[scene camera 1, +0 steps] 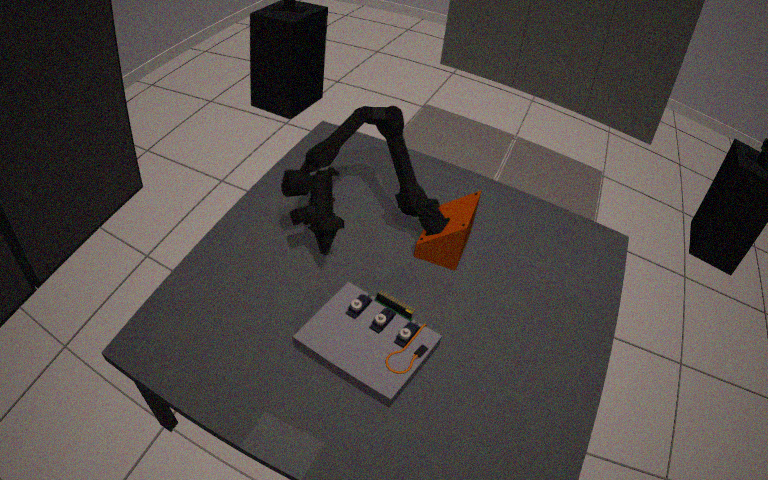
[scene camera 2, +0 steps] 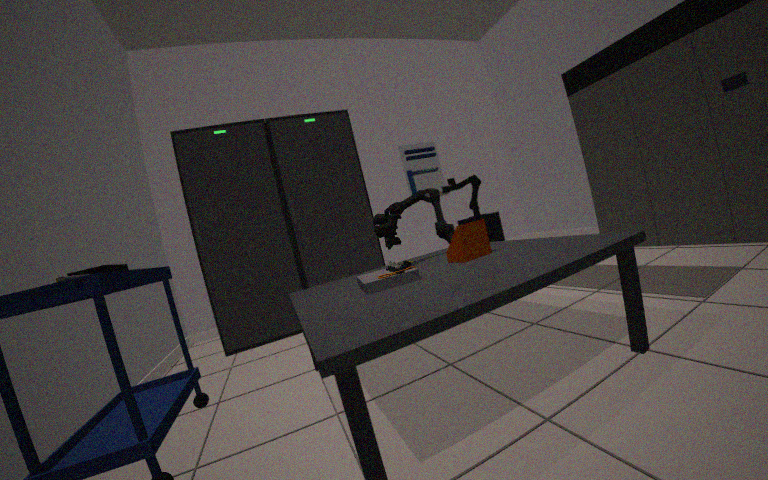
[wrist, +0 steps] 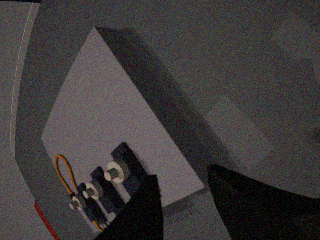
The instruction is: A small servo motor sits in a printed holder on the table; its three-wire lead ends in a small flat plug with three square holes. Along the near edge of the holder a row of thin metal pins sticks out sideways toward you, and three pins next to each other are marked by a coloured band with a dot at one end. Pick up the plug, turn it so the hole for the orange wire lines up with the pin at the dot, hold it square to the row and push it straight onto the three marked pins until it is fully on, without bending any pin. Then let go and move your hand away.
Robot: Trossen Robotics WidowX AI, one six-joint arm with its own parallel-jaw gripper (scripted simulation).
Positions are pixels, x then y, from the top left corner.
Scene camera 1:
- my gripper: 324, 254
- grey holder: 347, 347
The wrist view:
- my gripper: 182, 178
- grey holder: 110, 96
